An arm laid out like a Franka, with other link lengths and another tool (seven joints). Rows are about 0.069 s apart.
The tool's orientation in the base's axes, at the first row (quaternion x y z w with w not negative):
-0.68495, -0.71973, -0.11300, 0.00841
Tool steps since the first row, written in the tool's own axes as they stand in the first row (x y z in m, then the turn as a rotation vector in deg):
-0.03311, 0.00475, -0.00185, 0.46, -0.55, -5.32
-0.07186, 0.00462, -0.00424, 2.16, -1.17, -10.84
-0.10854, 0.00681, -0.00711, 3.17, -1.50, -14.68
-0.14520, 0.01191, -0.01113, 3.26, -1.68, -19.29
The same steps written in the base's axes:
0.00647, -0.03273, -0.00301, -1.33, -0.49, 5.18
0.00838, -0.07129, -0.00716, -2.84, 0.20, 10.75
0.01239, -0.10780, -0.01016, -3.77, 0.51, 14.61
0.01911, -0.14439, -0.01159, -4.61, -0.21, 19.08

